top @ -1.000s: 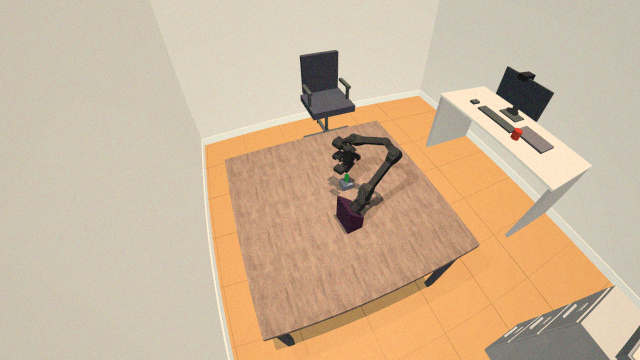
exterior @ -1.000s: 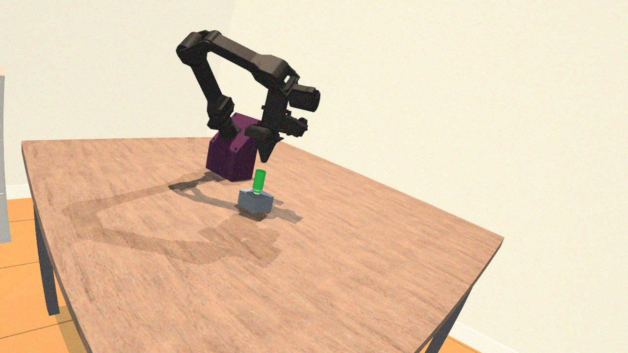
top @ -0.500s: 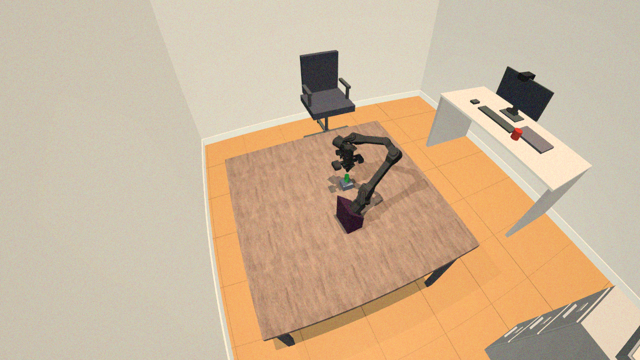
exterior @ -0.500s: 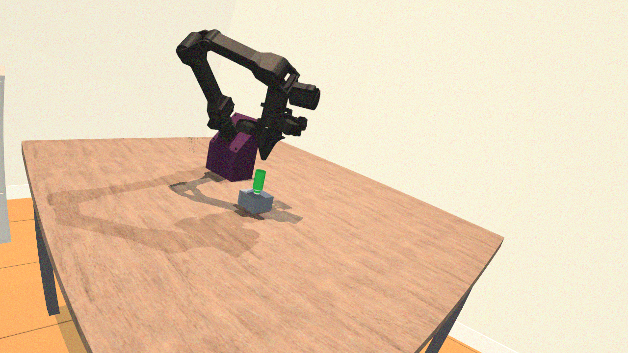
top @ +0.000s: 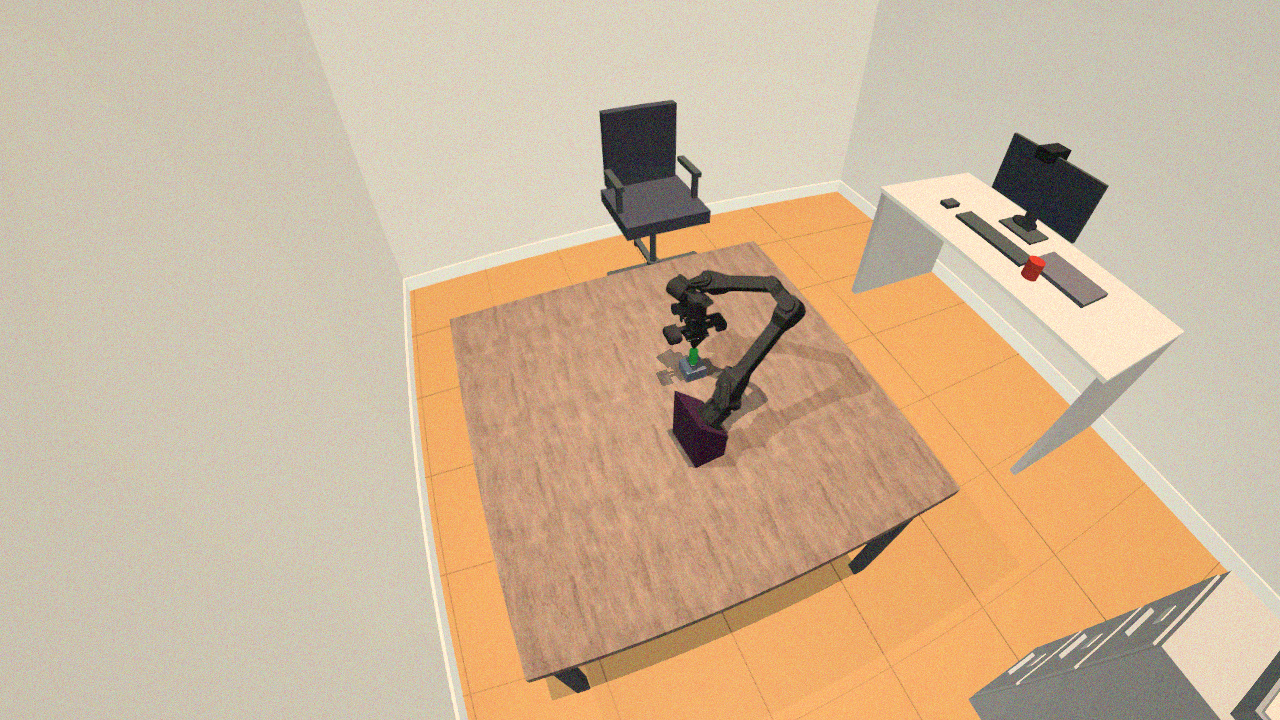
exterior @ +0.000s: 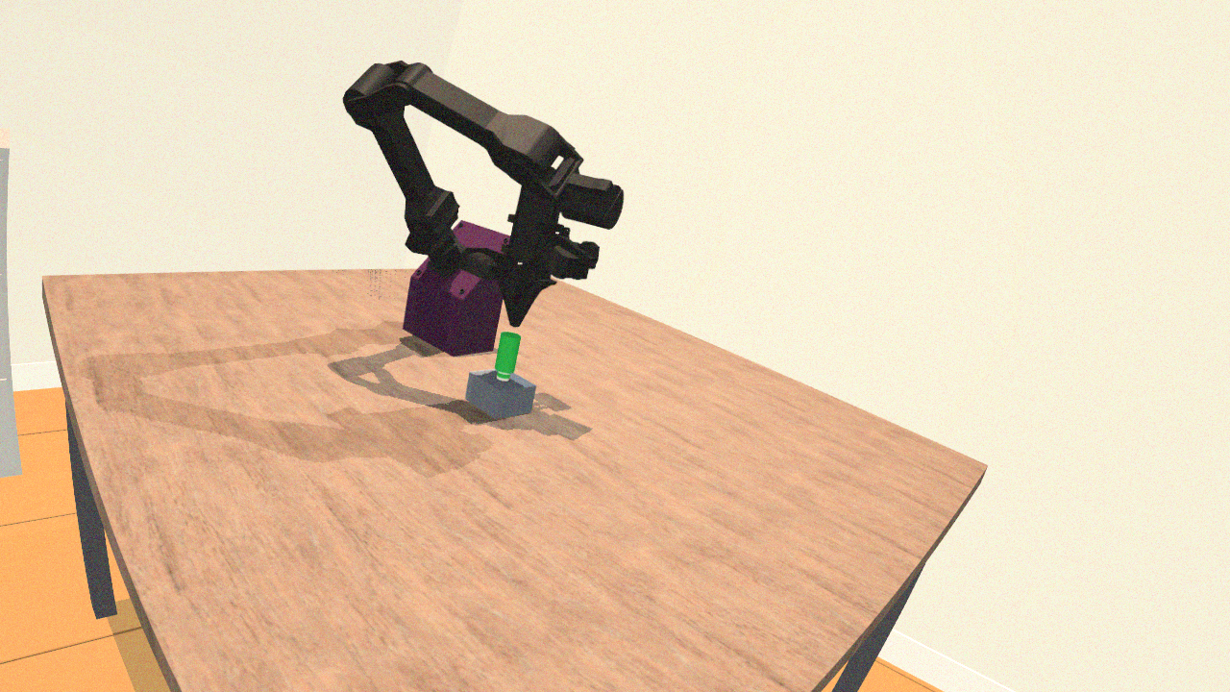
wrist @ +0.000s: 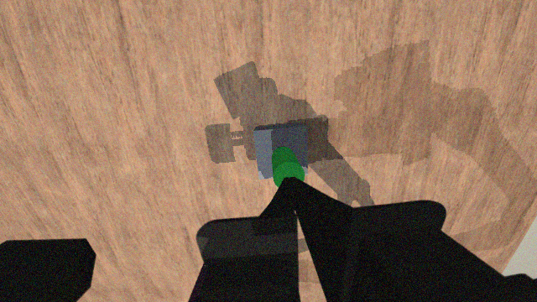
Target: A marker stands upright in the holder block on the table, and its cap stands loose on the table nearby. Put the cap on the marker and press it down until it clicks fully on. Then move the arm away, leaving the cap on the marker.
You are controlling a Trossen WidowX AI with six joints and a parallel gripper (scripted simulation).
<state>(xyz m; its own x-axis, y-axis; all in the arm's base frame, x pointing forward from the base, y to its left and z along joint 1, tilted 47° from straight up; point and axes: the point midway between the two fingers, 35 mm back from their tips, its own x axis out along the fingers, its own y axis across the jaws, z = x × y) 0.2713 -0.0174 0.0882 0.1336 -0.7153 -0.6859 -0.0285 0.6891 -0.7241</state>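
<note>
The green cap lies 40 mm below my gripper tip. Round my gripper tip: marker 40 mm below; grey holder block 100 mm below.
</note>
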